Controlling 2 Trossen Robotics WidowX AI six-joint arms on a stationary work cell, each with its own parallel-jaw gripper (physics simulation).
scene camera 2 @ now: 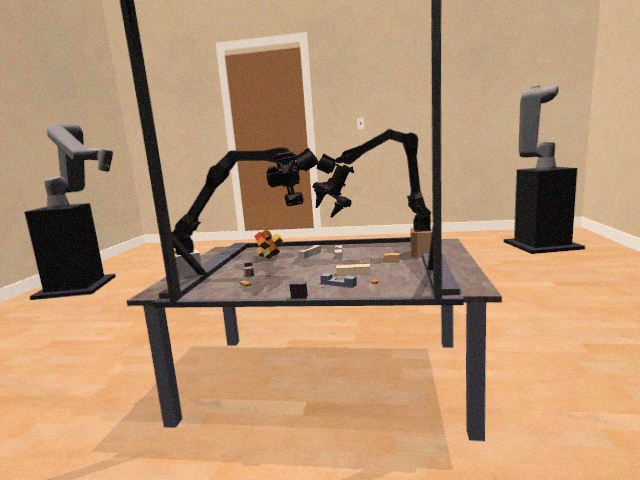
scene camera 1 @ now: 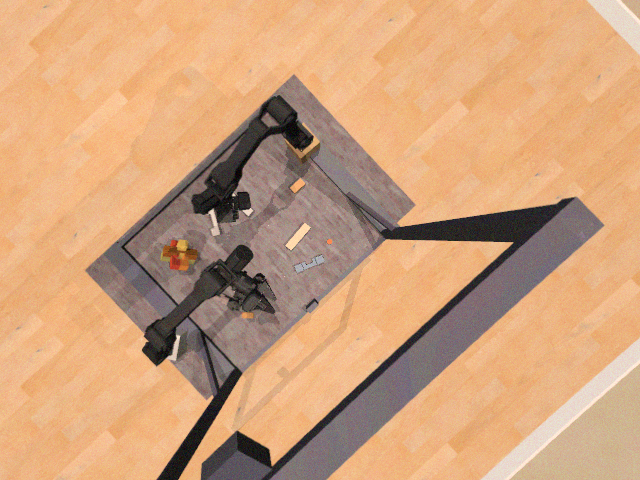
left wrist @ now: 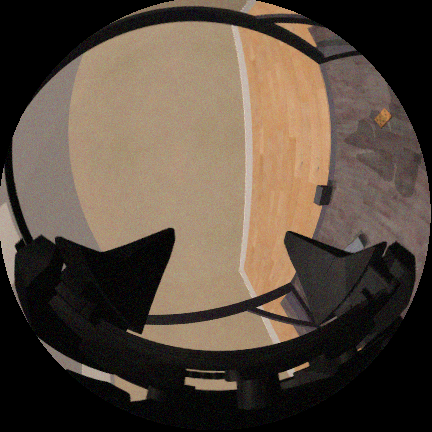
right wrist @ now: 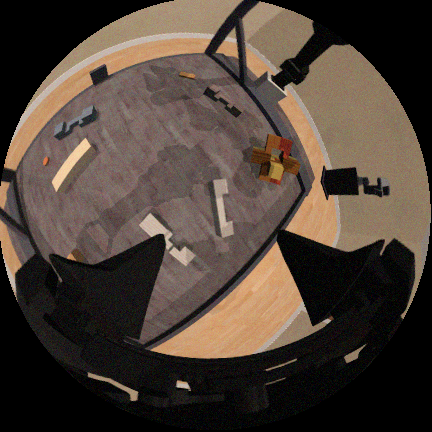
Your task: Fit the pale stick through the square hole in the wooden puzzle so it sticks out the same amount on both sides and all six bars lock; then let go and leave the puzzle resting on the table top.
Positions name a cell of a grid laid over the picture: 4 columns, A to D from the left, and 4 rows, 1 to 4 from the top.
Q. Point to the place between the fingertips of my left gripper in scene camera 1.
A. B3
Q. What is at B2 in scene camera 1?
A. My right gripper.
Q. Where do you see a black frame post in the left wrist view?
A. C1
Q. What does the pale stick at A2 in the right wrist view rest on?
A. The table.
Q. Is my left gripper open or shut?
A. Open.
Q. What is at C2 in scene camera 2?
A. My right gripper.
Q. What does my left gripper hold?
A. Nothing.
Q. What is my right gripper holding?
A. Nothing.
